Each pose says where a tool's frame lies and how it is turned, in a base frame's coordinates. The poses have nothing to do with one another.
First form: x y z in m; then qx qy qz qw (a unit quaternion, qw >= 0).
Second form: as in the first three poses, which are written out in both.
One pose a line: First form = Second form
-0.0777 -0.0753 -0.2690 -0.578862 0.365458 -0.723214 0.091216 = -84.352 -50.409 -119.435 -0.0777 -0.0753 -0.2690
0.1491 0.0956 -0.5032 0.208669 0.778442 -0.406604 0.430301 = -123.403 57.100 -177.357 0.1491 0.0956 -0.5032
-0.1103 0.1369 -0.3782 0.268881 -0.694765 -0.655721 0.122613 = 96.423 10.501 -147.076 -0.1103 0.1369 -0.3782
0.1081 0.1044 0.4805 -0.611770 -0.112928 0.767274 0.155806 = -58.163 64.635 118.275 0.1081 0.1044 0.4805
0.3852 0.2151 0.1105 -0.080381 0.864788 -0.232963 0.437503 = -137.063 45.992 -150.429 0.3852 0.2151 0.1105
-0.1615 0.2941 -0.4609 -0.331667 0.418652 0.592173 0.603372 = 12.549 63.898 96.772 -0.1615 0.2941 -0.4609
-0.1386 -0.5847 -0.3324 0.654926 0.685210 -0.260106 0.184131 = -171.769 36.373 95.297 -0.1386 -0.5847 -0.3324
